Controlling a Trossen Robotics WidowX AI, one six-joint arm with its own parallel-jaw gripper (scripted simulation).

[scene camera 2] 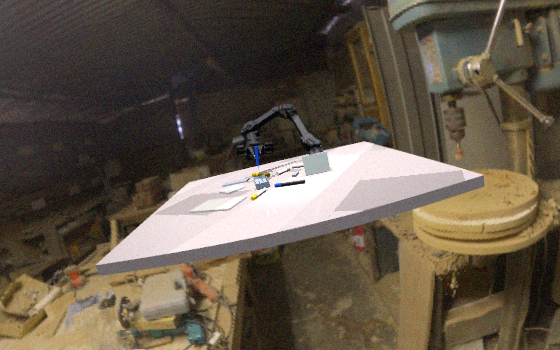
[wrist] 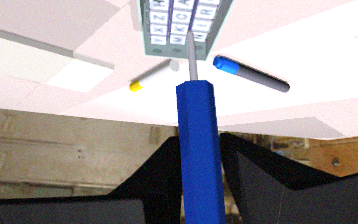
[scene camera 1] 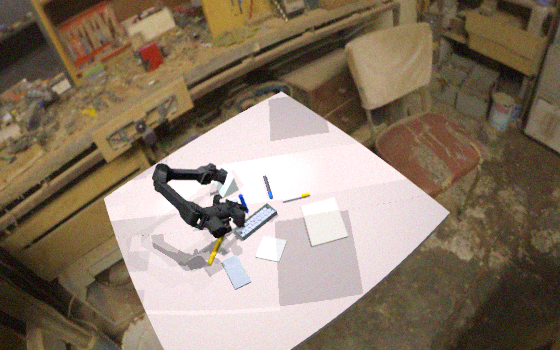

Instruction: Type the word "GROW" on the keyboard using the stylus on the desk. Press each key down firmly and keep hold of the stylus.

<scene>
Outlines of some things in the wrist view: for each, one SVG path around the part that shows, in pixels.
The gripper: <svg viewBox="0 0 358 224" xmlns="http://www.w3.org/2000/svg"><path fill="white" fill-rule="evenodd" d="M179 137L170 136L141 167L138 167L127 180L117 188L114 188L108 195L0 199L0 224L180 224L182 171ZM220 134L220 155L225 179L244 224L358 224L358 173L339 177L320 169L314 169L298 161L293 161L231 133Z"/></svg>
A blue-capped pen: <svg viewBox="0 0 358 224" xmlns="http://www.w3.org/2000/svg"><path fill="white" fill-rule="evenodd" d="M213 60L213 65L217 69L284 93L290 90L288 83L227 58L216 56Z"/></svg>
</scene>
